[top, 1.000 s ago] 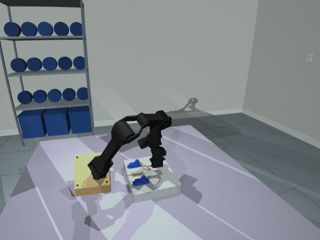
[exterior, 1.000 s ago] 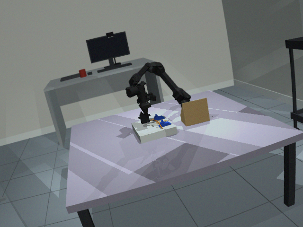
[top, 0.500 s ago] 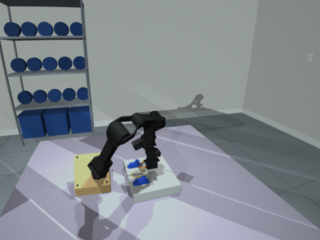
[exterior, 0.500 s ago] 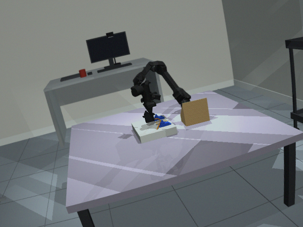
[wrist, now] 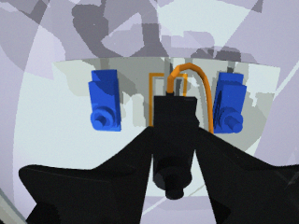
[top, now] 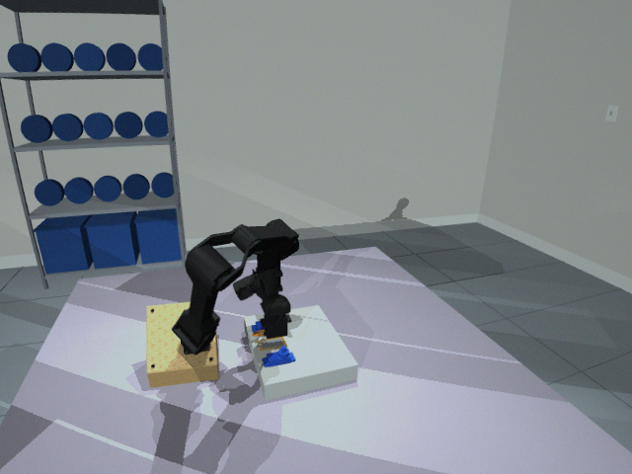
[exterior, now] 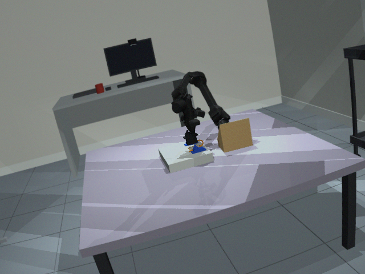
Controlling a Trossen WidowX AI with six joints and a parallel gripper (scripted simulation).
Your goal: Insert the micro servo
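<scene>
Right now my gripper tip is 11 cm short of the deck block and 10 cm above it.
</scene>
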